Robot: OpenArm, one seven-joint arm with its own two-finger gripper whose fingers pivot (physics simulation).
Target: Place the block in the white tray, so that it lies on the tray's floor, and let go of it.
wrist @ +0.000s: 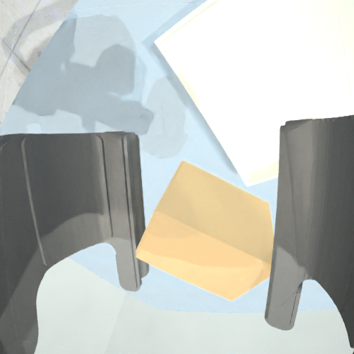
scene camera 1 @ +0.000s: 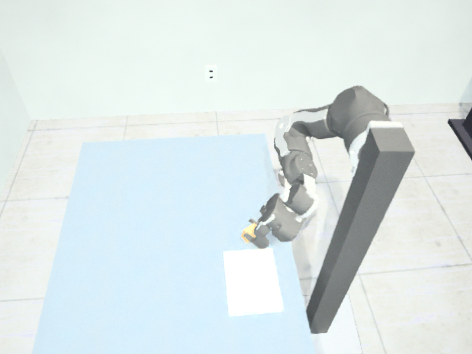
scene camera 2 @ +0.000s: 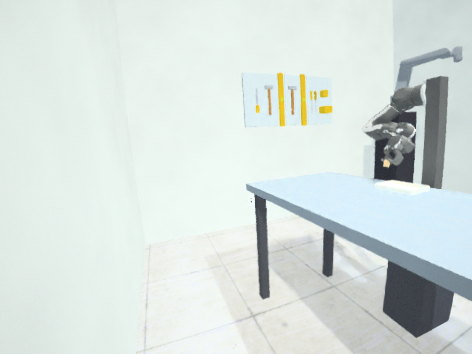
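My gripper (scene camera 1: 251,232) (scene camera 2: 388,161) (wrist: 204,215) is shut on the orange block and holds it high above the table. The block (scene camera 1: 248,233) (scene camera 2: 386,163) (wrist: 205,232) sits turned between the two fingers in the wrist view, its corners toward them. The white tray (scene camera 1: 252,282) (scene camera 2: 402,187) (wrist: 265,85) lies on the table, below the gripper in scene camera 1's picture and at the upper right of the wrist view, partly behind the right finger. The block is above and beside the tray's near corner in the wrist view. The tray's inside is washed out white.
The light blue table (scene camera 1: 150,225) (scene camera 2: 320,200) bears the tray near its right edge in scene camera 1. A dark upright post (scene camera 1: 357,230) (scene camera 2: 435,132) stands beside that edge and carries the arm. A tool board (scene camera 2: 252,100) hangs on the wall.
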